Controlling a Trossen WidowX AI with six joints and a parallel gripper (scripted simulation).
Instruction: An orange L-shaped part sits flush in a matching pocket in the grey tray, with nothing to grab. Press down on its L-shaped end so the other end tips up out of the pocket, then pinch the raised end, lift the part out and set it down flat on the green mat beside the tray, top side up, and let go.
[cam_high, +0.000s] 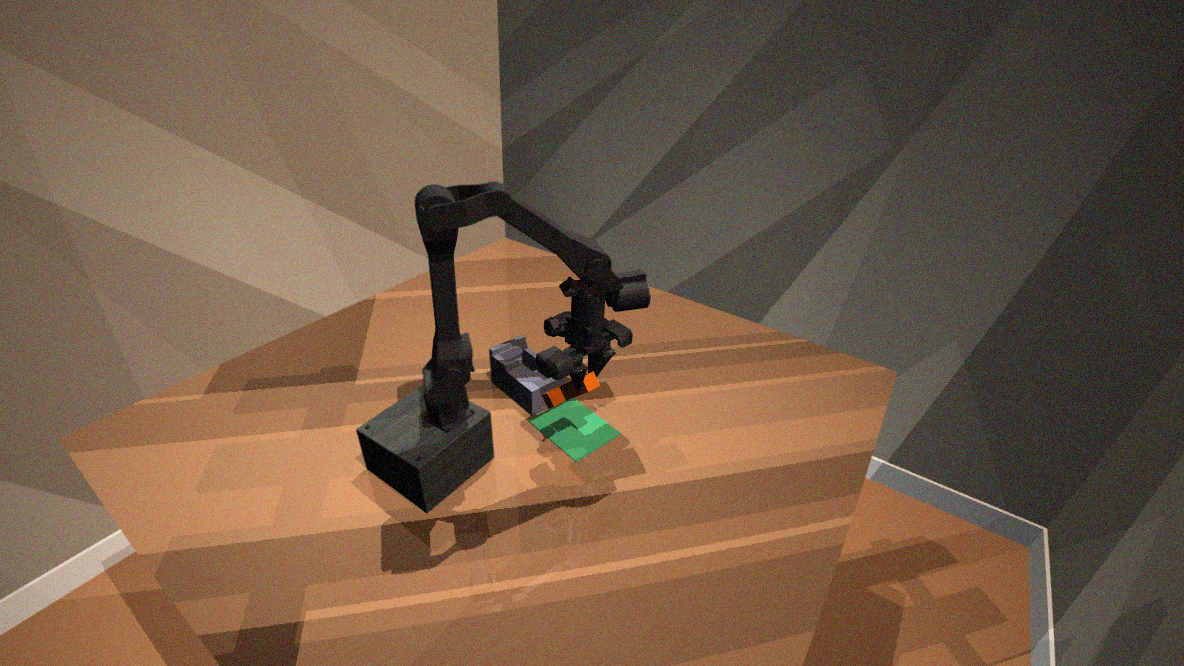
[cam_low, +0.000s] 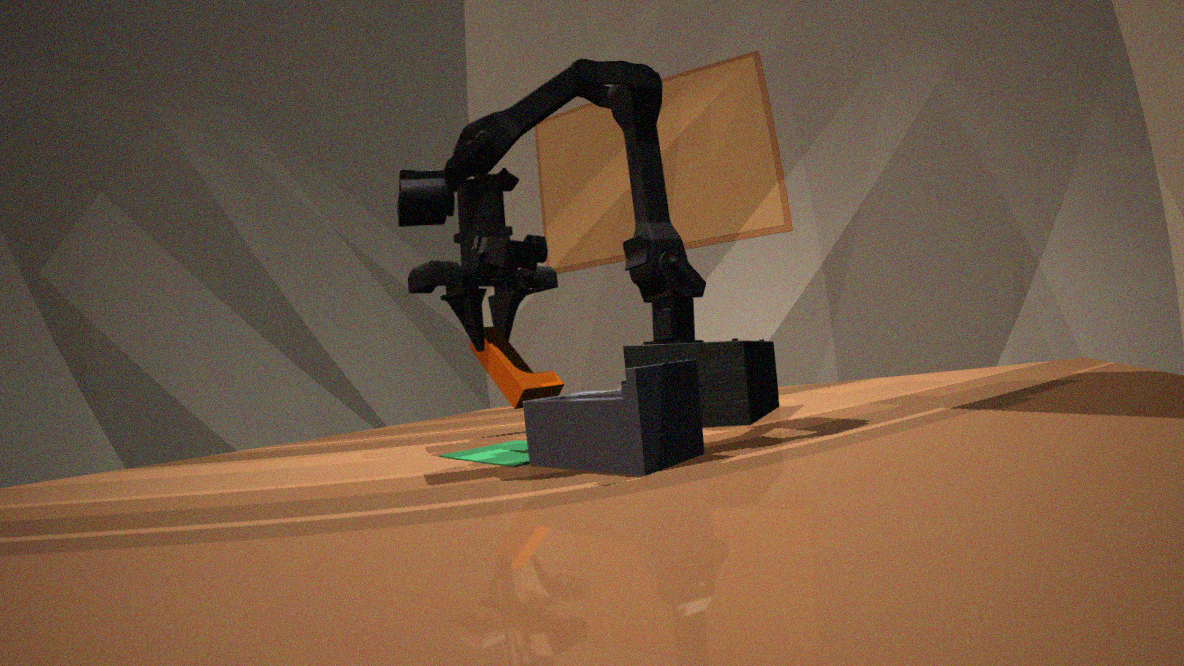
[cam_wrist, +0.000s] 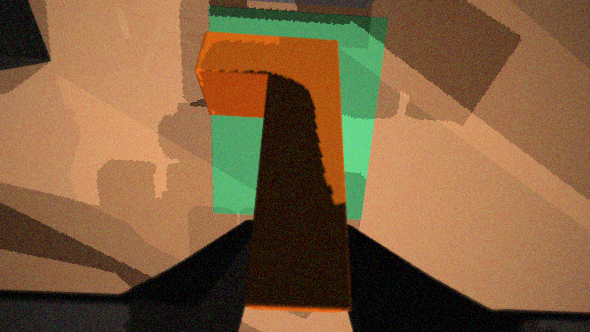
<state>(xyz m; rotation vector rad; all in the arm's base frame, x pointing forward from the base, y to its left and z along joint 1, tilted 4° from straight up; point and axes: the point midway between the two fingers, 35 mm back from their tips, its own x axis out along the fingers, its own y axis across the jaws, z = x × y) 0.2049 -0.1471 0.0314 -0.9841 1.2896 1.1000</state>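
Right now the green mat is 14 cm below my gripper tip and 2 cm to the left of it. The rest, counted from my gripper tip: orange L-shaped part (4 cm to the left, 3 cm below, 1 cm behind).
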